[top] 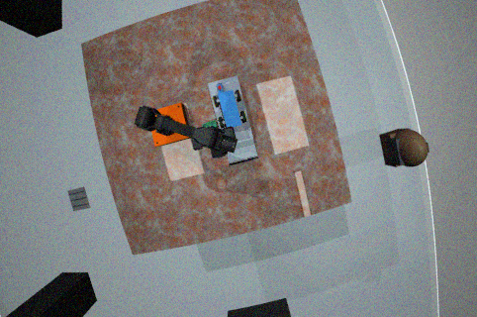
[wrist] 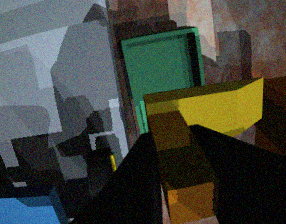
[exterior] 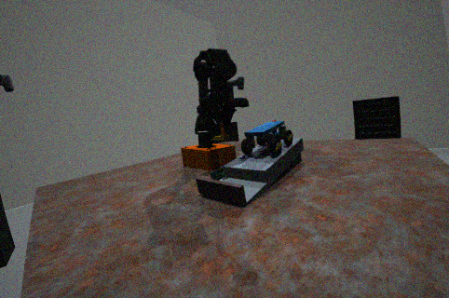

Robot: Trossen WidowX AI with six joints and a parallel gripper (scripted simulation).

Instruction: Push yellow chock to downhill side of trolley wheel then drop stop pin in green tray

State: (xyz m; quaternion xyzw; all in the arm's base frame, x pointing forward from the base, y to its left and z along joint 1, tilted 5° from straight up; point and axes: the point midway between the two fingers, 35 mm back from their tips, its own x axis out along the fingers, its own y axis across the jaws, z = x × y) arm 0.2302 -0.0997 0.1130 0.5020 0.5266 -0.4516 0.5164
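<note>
My gripper tip is now 2 cm past the yellow chock and 1 cm above it. From my gripper tip the other things lie so: grey ramp 9 cm ahead, 12 cm to the left, 11 cm below; then green tray 3 cm behind, 3 cm to the left, 17 cm below; then blue-topped trolley 9 cm ahead, 13 cm to the left, 4 cm below.
</note>
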